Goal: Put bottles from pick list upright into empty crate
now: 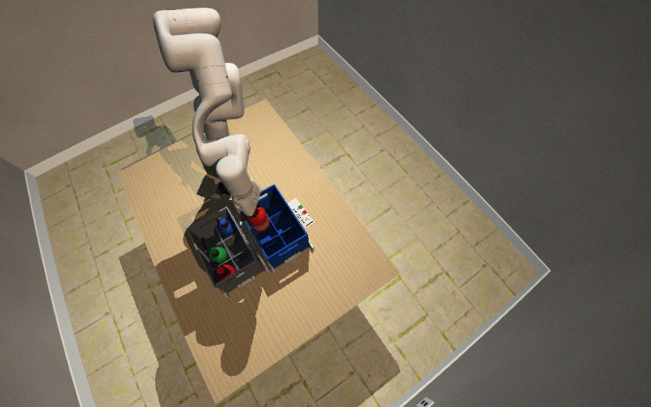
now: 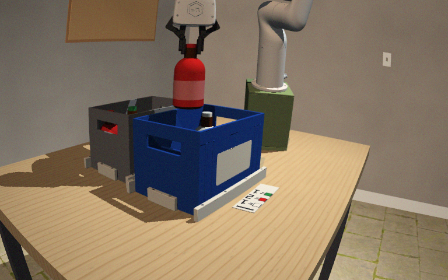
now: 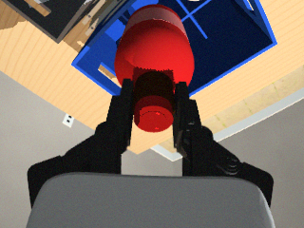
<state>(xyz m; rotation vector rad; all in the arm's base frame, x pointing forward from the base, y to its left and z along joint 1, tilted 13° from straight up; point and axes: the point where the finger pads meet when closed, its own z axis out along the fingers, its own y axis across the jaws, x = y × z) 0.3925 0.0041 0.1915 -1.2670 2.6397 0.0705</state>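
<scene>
Now: hand 70 mm above the red bottle. From my hand the other things lie so: white-label bottle 250 mm below, 90 mm behind, 10 mm to the right; blue crate 250 mm below, 40 mm to the left, 10 mm behind; blue-label bottle 250 mm below, 140 mm to the right, 90 mm behind.
</scene>
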